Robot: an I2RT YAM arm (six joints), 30 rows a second.
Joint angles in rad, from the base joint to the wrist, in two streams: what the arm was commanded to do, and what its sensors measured. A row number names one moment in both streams.
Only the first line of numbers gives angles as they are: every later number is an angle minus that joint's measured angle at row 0.
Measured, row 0: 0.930, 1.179, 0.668, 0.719, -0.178, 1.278
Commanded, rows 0 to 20: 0.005, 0.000, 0.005, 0.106, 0.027, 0.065; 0.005, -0.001, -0.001, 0.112, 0.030, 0.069; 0.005, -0.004, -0.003, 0.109, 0.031, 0.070; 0.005, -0.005, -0.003, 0.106, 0.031, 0.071; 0.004, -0.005, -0.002, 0.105, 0.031, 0.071; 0.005, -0.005, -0.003, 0.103, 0.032, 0.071; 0.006, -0.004, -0.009, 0.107, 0.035, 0.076; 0.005, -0.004, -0.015, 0.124, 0.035, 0.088; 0.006, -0.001, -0.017, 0.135, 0.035, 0.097; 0.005, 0.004, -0.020, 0.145, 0.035, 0.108; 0.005, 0.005, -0.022, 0.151, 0.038, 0.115; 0.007, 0.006, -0.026, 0.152, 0.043, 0.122; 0.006, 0.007, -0.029, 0.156, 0.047, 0.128; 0.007, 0.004, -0.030, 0.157, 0.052, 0.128; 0.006, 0.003, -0.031, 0.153, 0.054, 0.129; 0.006, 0.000, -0.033, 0.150, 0.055, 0.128; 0.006, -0.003, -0.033, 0.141, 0.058, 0.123; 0.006, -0.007, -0.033, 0.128, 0.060, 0.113; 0.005, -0.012, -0.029, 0.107, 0.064, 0.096; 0.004, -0.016, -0.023, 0.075, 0.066, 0.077; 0.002, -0.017, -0.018, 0.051, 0.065, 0.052
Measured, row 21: 0.003, 0.004, -0.029, 0.098, 0.023, 0.084
